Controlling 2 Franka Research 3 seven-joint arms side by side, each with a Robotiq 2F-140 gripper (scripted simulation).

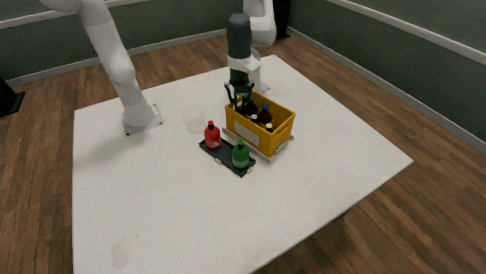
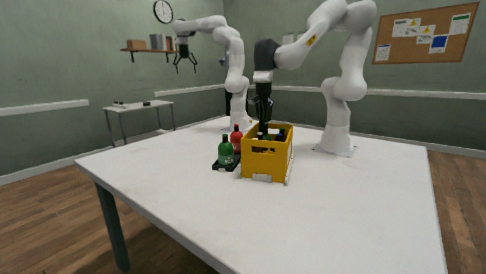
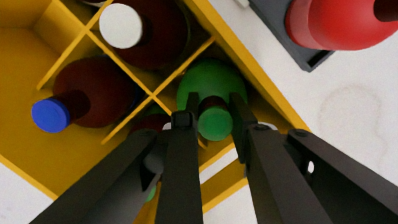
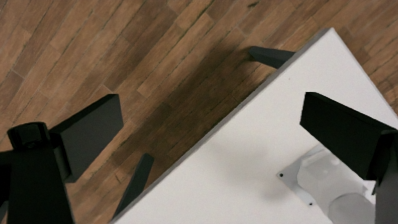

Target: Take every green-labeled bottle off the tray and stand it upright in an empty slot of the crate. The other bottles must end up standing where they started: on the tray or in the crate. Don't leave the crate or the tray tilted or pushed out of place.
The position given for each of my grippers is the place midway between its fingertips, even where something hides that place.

Note:
I see my left gripper (image 3: pixel 213 107), my right gripper (image 4: pixel 211 109) and a yellow crate (image 1: pixel 264 141).
The yellow crate is seen too in image 2 (image 2: pixel 276 163) and in image 3 (image 3: pixel 51 162). Image 4 misses the yellow crate: it is out of frame.

